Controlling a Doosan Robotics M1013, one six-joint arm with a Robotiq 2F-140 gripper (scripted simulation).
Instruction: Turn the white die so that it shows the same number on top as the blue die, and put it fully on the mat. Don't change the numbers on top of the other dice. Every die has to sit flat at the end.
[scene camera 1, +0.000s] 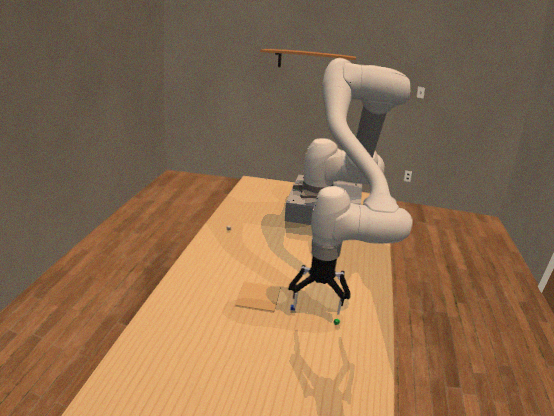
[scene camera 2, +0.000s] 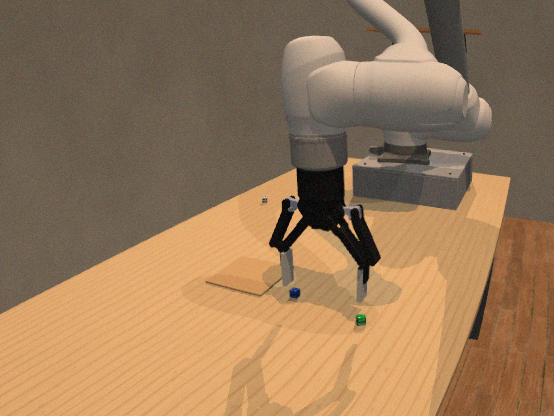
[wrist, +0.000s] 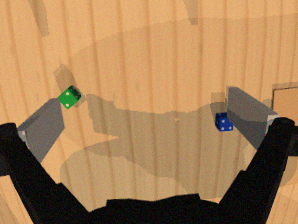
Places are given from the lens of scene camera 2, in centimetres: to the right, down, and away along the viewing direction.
gripper (scene camera 2: 323, 290): 8, 14, 78
tan mat (scene camera 2: 253, 276): -5, 14, 96
